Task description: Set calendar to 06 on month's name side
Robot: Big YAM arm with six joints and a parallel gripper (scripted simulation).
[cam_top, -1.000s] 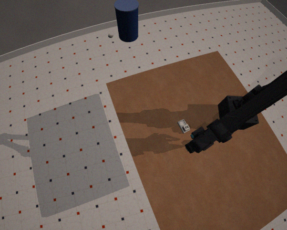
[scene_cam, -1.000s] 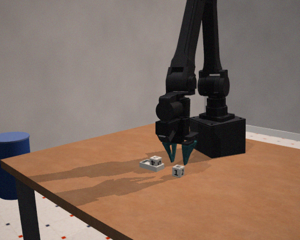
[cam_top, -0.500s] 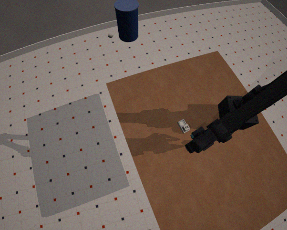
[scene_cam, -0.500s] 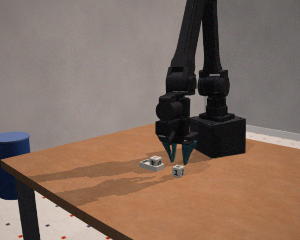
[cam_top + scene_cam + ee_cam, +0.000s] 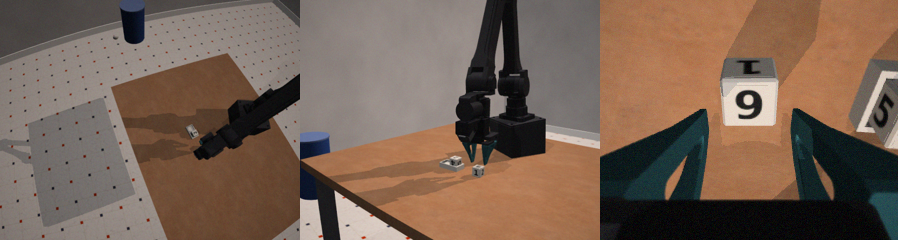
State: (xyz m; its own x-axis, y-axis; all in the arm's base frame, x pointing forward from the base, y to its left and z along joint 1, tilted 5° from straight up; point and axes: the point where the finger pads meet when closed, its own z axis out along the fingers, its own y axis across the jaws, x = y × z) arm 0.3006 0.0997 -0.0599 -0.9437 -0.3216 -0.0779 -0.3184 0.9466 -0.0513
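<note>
My hand is 3 cm above the white digit cube. The rest, counted from my hand: white tray: 3 cm ahead, 10 cm to the right, 4 cm below.
</note>
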